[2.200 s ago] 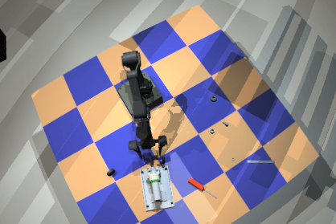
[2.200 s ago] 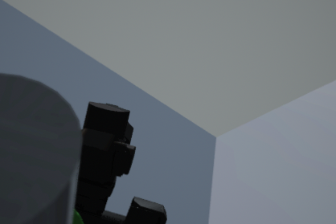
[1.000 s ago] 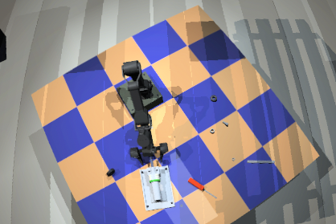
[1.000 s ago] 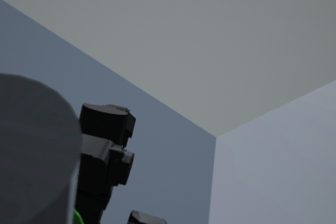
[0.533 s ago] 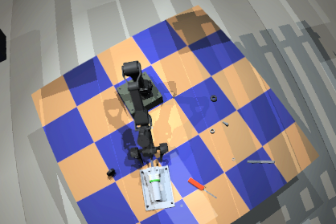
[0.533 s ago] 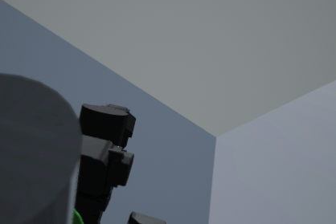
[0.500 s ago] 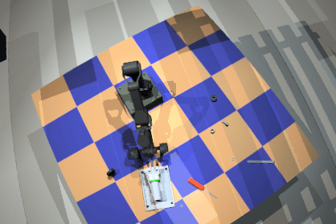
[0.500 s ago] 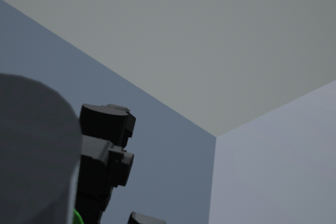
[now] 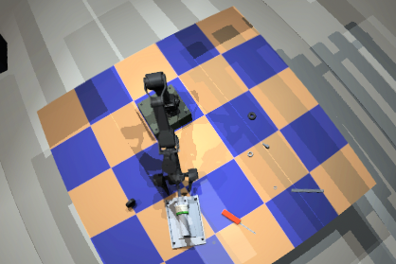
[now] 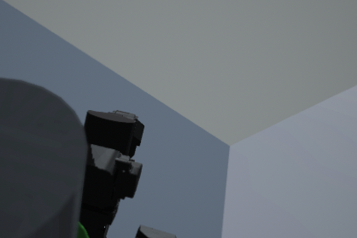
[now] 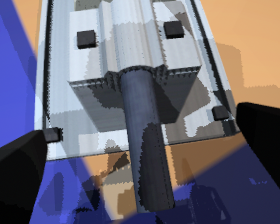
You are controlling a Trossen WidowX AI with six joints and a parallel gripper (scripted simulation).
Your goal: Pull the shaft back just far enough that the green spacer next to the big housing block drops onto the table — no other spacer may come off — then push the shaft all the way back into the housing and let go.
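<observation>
Now: the blue-grey shaft 40 mm ahead of my gripper tip, 10 mm to the right of it and 10 mm above it. The rest, counted from my gripper tip: pale disc (60 mm ahead, 10 mm to the right, 10 mm above); then green spacer (90 mm ahead, 20 mm to the right, 10 mm above); then black piece (230 mm to the right, 40 mm below, 40 mm behind).
</observation>
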